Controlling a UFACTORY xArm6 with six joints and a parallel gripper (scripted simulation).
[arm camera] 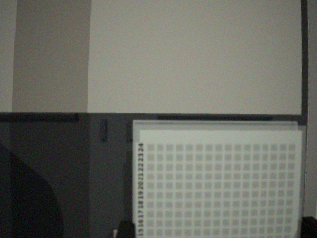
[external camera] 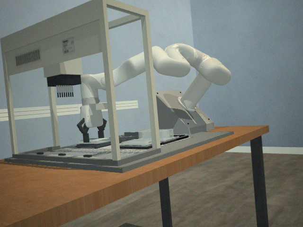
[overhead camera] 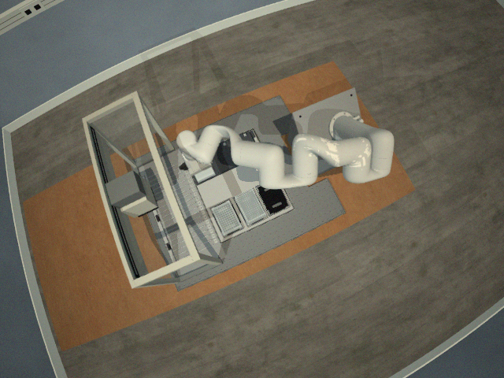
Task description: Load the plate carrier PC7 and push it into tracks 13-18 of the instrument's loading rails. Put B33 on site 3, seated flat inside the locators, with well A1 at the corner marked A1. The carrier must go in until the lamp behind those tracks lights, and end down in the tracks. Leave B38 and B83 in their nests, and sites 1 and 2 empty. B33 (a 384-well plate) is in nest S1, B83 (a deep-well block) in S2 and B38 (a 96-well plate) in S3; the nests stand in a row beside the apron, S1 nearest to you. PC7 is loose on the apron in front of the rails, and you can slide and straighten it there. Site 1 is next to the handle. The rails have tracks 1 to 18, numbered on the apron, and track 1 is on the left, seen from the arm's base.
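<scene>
My hand is 11 cm past the plate carrier PC7, 1 cm to the right of it and 2 cm above it. From my hand the other things lie so: 384-well plate B33: 1 cm below; then 96-well plate B38: 1 cm ahead, 26 cm to the left, 2 cm below; then deep-well block B83: 10 cm behind, 27 cm to the left.
</scene>
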